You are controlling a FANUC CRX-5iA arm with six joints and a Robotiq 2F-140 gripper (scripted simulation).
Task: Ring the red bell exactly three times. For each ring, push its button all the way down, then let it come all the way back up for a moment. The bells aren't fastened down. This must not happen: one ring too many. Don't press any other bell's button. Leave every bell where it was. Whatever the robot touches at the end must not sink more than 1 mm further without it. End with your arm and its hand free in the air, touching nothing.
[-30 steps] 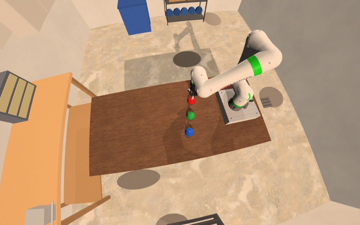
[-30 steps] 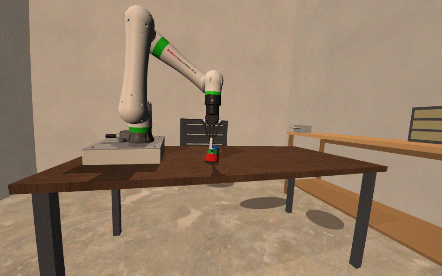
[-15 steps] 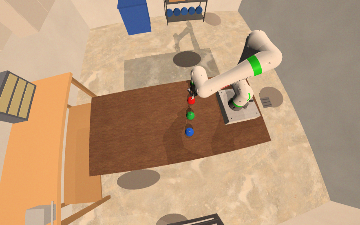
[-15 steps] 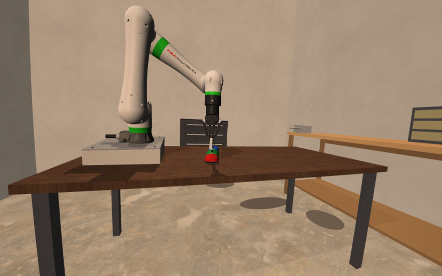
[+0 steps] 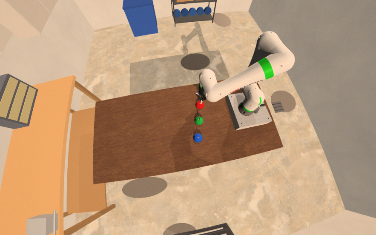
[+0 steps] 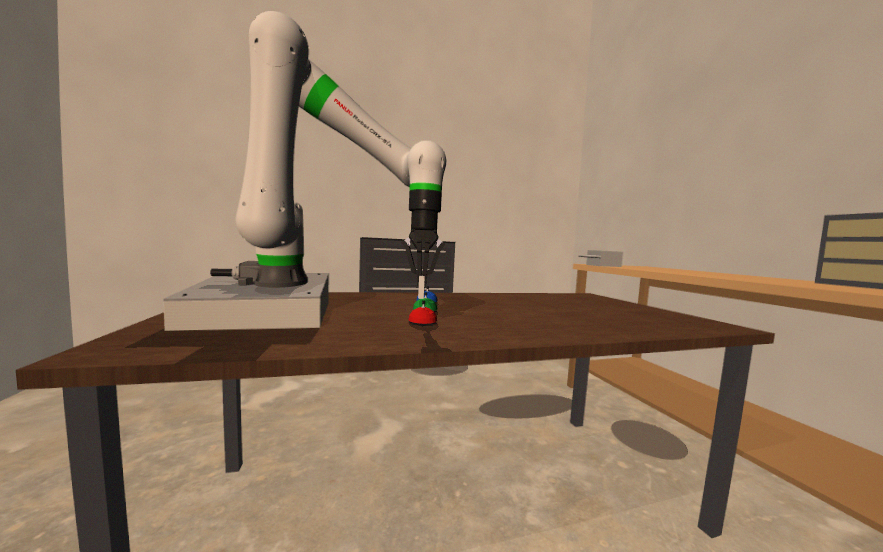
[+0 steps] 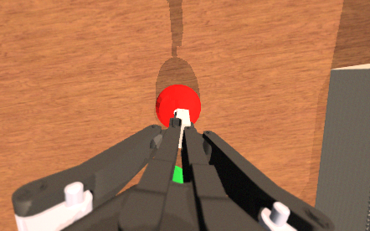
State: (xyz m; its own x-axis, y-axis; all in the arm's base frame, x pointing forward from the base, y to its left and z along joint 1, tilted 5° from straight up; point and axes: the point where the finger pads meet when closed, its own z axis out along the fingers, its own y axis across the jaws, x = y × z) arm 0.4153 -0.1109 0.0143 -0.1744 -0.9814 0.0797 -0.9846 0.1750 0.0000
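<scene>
My gripper is now 7 cm above the red bell and 1 cm short of it. Also, from my hand: blue bell 33 cm to the left, 7 cm below, 7 cm ahead; green bell 16 cm to the left, 7 cm below, 4 cm ahead.
</scene>
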